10 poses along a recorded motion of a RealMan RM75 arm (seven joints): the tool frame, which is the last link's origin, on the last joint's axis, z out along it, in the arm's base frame.
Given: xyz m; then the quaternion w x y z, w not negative.
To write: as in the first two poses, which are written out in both.
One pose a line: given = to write
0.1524, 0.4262, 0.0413, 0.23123, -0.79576, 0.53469, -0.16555 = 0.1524, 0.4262, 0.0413, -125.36, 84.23, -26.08
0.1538, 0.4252, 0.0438, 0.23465, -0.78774, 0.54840, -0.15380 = 0.1538, 0.4252, 0.0438, -123.87, 86.24, -24.18
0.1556, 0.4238, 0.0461, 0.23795, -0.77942, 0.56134, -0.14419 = 0.1556, 0.4238, 0.0461, -122.35, 88.12, -22.63
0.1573, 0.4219, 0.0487, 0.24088, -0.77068, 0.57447, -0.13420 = 0.1573, 0.4219, 0.0487, -120.80, 90.04, -21.03
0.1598, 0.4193, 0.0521, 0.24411, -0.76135, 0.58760, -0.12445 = 0.1598, 0.4193, 0.0521, -119.13, 91.94, -19.47
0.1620, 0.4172, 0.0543, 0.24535, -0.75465, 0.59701, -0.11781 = 0.1620, 0.4172, 0.0543, -118.01, 93.36, -18.42
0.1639, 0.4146, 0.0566, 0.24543, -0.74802, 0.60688, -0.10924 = 0.1639, 0.4146, 0.0566, -116.97, 94.90, -17.08
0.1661, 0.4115, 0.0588, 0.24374, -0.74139, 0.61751, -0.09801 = 0.1661, 0.4115, 0.0588, -116.03, 96.64, -15.34
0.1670, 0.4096, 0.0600, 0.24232, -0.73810, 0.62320, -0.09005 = 0.1670, 0.4096, 0.0600, -115.60, 97.61, -14.10
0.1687, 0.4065, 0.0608, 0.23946, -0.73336, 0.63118, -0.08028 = 0.1687, 0.4065, 0.0608, -115.03, 99.00, -12.59
